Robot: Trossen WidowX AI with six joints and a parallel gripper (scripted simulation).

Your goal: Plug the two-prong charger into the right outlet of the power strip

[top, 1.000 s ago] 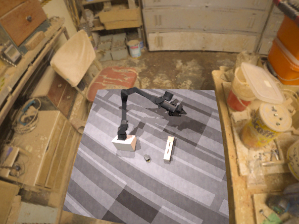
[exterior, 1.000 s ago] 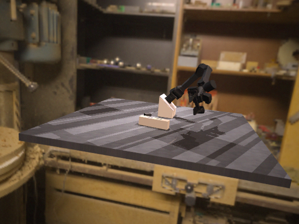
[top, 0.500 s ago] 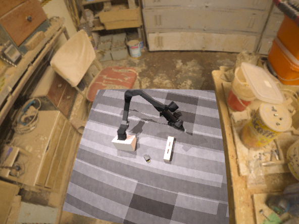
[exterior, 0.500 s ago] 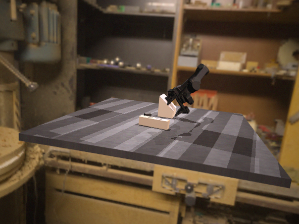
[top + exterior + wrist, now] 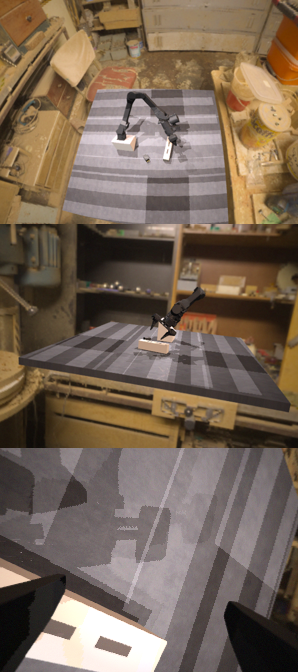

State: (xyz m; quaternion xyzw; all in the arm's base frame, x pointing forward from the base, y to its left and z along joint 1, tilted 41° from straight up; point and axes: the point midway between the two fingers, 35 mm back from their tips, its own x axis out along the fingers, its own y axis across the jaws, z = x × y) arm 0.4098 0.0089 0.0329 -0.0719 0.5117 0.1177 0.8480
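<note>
My gripper tip is now 210 mm past the dark grey rectangular block, 120 mm to the left of it and 100 mm above it.
</note>
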